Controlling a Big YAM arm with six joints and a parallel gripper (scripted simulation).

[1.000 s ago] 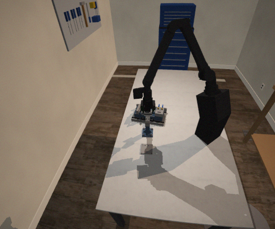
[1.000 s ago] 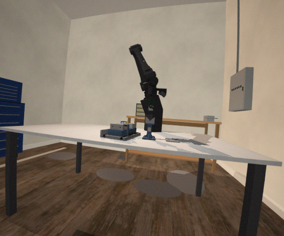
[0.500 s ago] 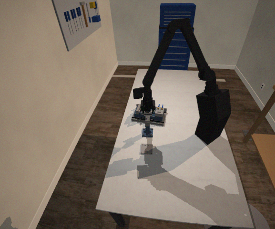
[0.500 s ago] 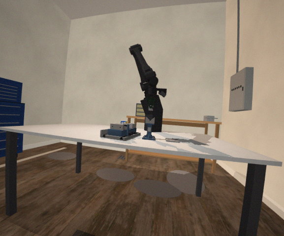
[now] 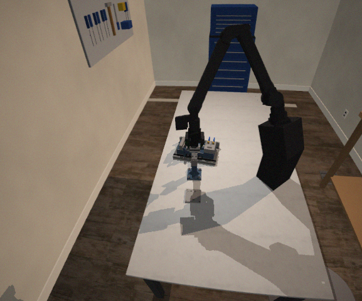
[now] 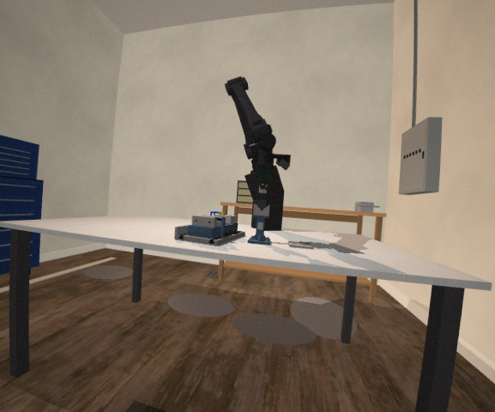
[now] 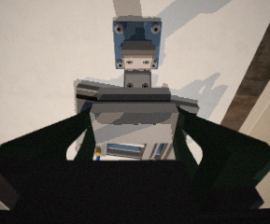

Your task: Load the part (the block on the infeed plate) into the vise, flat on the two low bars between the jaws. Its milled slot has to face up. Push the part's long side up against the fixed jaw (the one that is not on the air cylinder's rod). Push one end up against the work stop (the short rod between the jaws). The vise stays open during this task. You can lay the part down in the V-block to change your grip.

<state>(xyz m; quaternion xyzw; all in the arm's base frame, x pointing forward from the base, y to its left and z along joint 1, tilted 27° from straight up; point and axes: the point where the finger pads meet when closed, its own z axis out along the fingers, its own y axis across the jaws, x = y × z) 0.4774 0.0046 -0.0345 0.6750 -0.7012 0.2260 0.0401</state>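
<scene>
The part is 1 cm to the left of my hand. Also, from my hand: post 17 cm below; then air cylinder rod 4 cm behind, 19 cm to the right, 15 cm below; then work stop rod 6 cm ahead, 17 cm to the right, 14 cm below.
</scene>
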